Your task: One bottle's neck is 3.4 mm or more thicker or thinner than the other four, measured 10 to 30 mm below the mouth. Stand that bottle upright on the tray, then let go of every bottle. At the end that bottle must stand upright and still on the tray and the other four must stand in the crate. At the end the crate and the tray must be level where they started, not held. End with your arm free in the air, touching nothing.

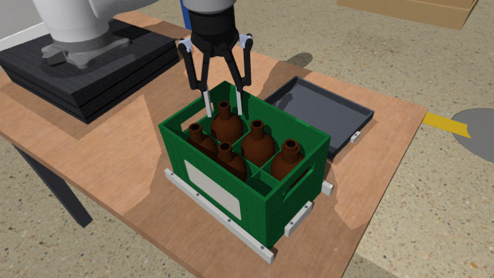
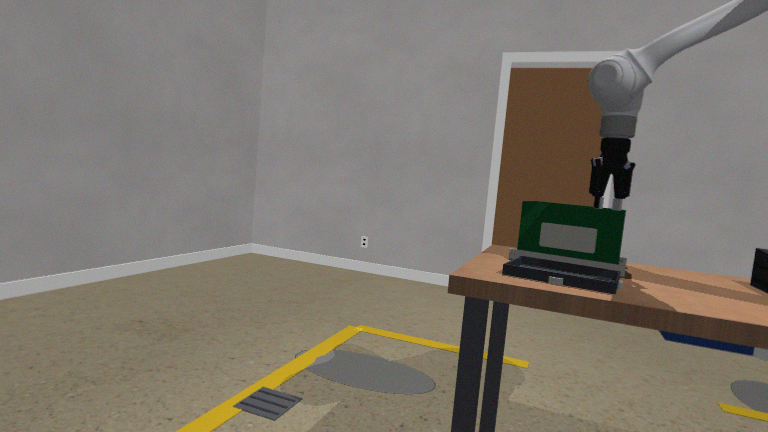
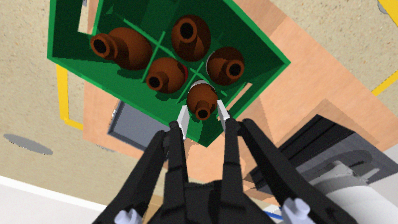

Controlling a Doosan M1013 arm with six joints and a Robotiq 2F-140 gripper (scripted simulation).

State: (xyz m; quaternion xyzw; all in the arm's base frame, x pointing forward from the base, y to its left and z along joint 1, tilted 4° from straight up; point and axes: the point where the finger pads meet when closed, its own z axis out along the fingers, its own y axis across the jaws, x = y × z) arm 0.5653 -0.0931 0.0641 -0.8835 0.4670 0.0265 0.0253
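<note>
My gripper is now 80 mm short of the crate, 60 mm to the left of it and 90 mm above it. Also, from my hand: grey tray (110 mm ahead, 220 mm to the left, 160 mm below).
</note>
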